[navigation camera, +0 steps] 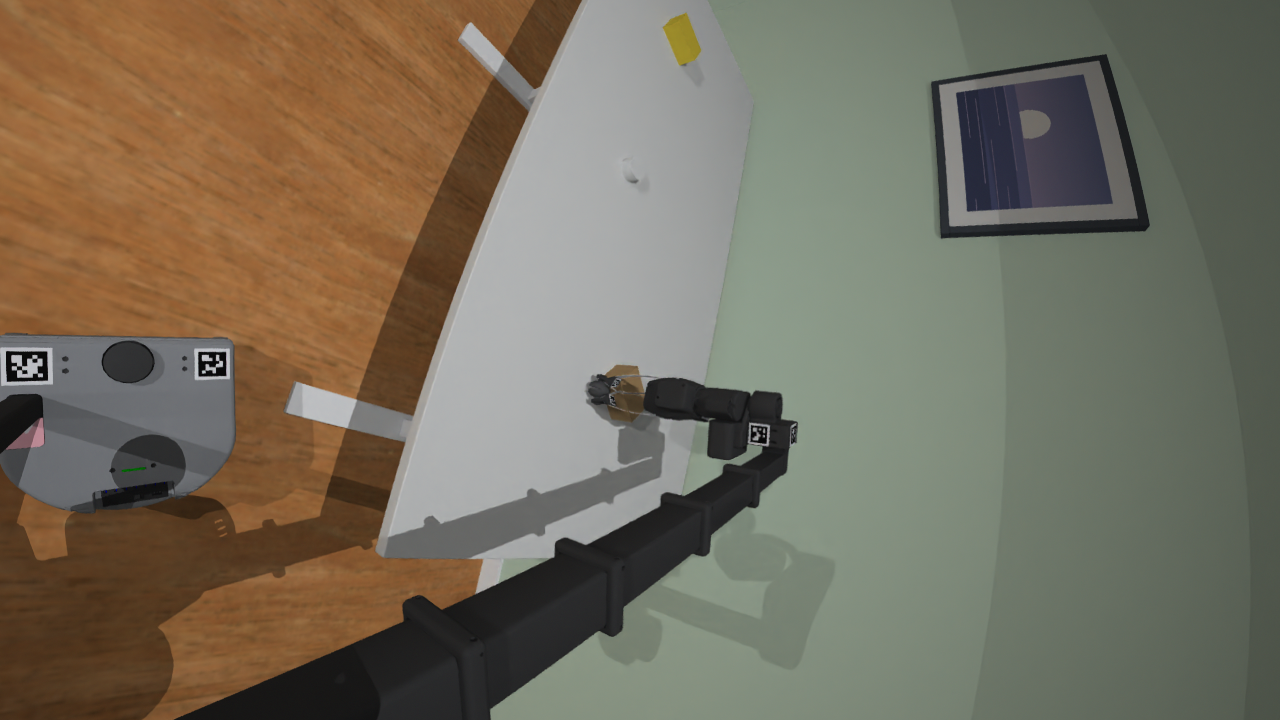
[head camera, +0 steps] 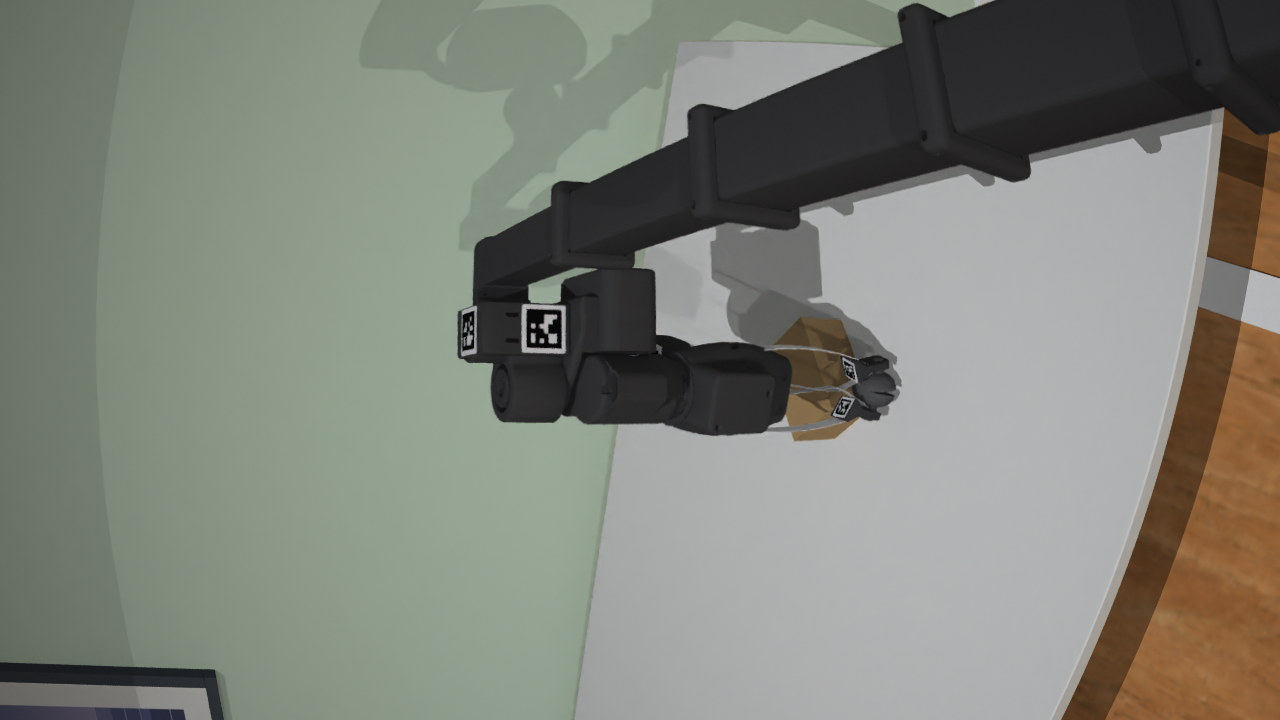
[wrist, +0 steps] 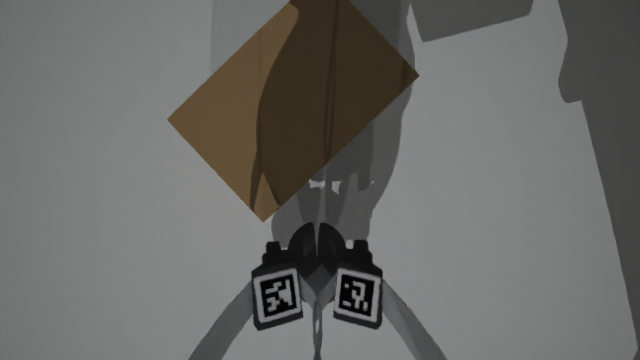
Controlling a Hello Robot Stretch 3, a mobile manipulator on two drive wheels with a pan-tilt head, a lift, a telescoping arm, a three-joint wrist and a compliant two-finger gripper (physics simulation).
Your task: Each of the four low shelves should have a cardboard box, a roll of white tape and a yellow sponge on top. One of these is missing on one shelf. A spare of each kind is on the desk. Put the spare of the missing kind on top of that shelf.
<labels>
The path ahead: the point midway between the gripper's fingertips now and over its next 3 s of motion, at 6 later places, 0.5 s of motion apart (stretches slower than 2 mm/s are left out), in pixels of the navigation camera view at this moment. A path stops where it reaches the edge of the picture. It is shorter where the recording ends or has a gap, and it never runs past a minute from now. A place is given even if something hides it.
The gripper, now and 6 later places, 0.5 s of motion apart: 591,388; 596,389; 605,390; 607,390; 612,389; 618,389; 617,389
</labels>
